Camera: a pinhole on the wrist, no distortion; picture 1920 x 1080 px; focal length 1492.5 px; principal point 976.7 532.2 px. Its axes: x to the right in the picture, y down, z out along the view. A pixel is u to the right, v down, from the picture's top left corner.
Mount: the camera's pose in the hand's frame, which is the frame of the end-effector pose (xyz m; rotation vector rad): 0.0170 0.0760 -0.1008 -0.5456 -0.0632 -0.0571
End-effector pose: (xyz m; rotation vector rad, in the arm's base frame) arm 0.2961 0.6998 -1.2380 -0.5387 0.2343 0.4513
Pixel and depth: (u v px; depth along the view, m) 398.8 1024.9 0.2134
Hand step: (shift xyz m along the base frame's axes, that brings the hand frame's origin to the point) -0.1755 0.1876 -0.0549
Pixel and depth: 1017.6 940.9 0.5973
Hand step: -0.2002 0.5841 0.0344
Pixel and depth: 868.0 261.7 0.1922
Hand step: -0.0684 0.1527 0.0049
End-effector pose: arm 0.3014 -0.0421 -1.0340 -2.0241 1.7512 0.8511
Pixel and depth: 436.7 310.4 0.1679
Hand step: -0.1551 0.0443 0.0134
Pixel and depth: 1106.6 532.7 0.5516
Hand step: -0.4314 0.1258 -0.2636
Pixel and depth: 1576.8 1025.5 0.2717
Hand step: -0.2947 -0.0918 -0.1083
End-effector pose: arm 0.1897 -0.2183 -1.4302 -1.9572 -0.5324 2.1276
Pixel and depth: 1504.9 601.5 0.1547
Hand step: -0.0229 -0.1258 -0.1211
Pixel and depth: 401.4 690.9 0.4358
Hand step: -0.1825 -0.4122 0.0294
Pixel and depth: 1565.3 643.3 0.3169
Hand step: -0.1543 -0.2059 -0.2095
